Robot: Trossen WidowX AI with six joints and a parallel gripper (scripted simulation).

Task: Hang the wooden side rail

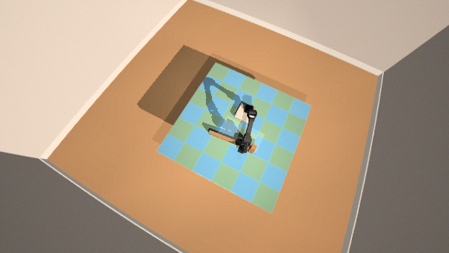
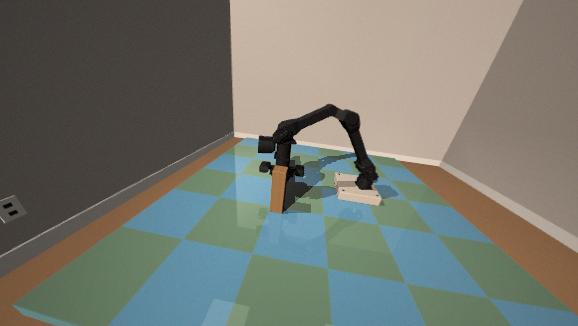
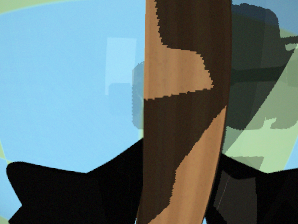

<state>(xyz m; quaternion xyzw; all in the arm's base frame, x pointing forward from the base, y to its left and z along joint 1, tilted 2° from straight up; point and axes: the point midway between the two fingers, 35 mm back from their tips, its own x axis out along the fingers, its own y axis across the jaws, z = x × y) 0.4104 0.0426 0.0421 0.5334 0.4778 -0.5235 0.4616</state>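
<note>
Now: the wooden headboard post 100 mm to the left of my gripper tip, 40 mm above it and 10 mm ahead of it.
</note>
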